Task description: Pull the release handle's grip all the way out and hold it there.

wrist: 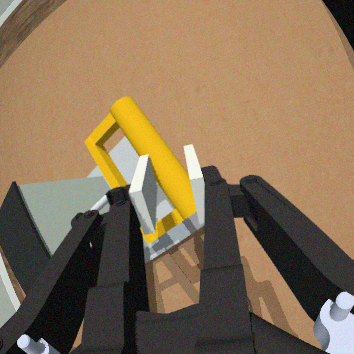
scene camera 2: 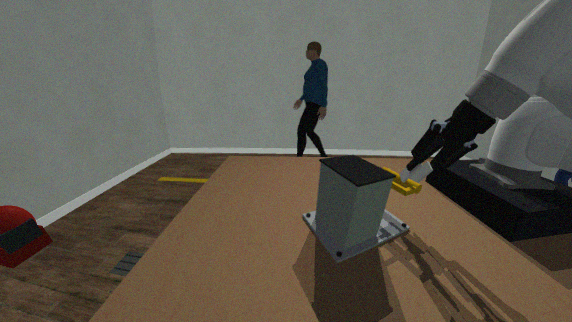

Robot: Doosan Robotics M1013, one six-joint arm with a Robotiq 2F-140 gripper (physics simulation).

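The release handle's yellow grip (scene camera 2: pixel 412 189) (wrist: pixel 150 135) is a loop with a thick round bar. It stands out from a grey-green box-shaped housing (scene camera 2: pixel 332 210) (wrist: pixel 60 202) with a black top. A short pale rod (wrist: pixel 100 202) shows between the housing and the loop in the wrist view. My gripper (scene camera 2: pixel 414 175) (wrist: pixel 169 166) is shut on the grip, with one white pad inside the loop and one outside, on either side of the bar. The black fingers hide the near end of the rod.
The housing stands on a light grey base plate (scene camera 2: pixel 325 241) (wrist: pixel 175 238) with dark bolts, on the brown table (scene camera 2: pixel 225 250). A person (scene camera 2: pixel 315 85) in a blue top is beyond the table. A red object (scene camera 2: pixel 17 220) is at the left edge.
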